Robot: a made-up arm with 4 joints.
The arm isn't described. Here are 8 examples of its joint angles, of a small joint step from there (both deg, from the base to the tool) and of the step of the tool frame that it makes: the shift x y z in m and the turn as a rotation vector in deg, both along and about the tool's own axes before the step.
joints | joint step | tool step
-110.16 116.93 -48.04 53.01 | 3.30 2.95 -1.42 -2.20 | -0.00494 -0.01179 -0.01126 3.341 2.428 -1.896
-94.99 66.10 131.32 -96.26 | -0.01 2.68 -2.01 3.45 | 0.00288 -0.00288 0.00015 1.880 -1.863 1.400
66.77 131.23 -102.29 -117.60 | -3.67 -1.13 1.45 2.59 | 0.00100 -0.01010 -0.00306 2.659 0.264 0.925
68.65 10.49 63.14 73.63 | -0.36 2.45 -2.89 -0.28 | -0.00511 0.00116 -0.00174 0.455 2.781 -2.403
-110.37 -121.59 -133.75 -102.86 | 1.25 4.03 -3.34 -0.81 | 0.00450 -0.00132 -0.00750 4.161 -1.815 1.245
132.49 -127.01 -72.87 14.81 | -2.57 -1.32 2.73 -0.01 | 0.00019 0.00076 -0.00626 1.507 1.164 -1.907
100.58 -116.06 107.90 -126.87 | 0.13 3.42 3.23 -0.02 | -0.00502 -0.01108 -0.00660 -1.145 3.244 -3.284
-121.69 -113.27 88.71 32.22 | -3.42 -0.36 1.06 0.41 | 0.00678 -0.00614 0.00541 -1.939 -2.491 0.728
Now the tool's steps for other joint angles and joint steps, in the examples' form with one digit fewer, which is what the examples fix.
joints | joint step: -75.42 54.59 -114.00 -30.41 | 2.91 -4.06 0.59 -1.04
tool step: -0.0085 0.0039 0.0042 -2.94 2.61 -3.83
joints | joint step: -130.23 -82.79 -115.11 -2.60 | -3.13 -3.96 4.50 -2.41
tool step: -0.0050 -0.0089 -0.0212 4.48 4.72 -4.85
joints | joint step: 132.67 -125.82 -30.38 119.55 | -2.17 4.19 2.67 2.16
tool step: 0.0072 -0.0005 -0.0050 3.16 -3.57 2.61
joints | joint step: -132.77 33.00 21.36 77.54 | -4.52 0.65 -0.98 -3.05
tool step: 0.0057 0.0044 0.0016 2.12 -2.35 -0.96
